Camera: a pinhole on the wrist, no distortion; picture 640 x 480 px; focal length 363.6 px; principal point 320.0 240.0 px. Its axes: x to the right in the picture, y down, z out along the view. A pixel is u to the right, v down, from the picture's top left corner.
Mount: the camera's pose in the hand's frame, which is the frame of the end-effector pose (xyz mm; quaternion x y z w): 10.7 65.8 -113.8 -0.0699 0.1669 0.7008 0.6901
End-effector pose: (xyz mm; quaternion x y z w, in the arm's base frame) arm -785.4 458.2 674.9 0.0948 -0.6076 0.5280 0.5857
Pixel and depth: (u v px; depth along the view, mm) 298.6 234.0 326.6
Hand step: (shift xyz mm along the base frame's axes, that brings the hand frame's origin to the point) -252.3 -52.1 14.2
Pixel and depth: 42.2 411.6 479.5
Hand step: -168.9 -484.9 71.4
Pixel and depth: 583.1 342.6 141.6
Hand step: -143.8 89.2 -124.9
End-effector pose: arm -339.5 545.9 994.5 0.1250 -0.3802 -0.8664 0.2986
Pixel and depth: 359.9 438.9 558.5
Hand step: 114.6 220.7 517.8
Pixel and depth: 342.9 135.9 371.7
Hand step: -135.1 -89.0 299.2
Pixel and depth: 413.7 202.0 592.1
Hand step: -112.3 -81.7 557.4
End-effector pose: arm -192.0 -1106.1 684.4 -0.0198 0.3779 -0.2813 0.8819
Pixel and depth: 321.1 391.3 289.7
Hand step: 156.8 142.5 129.3
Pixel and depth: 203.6 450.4 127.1
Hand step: 28.6 76.2 31.7
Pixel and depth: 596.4 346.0 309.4
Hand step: 237.0 332.8 12.7
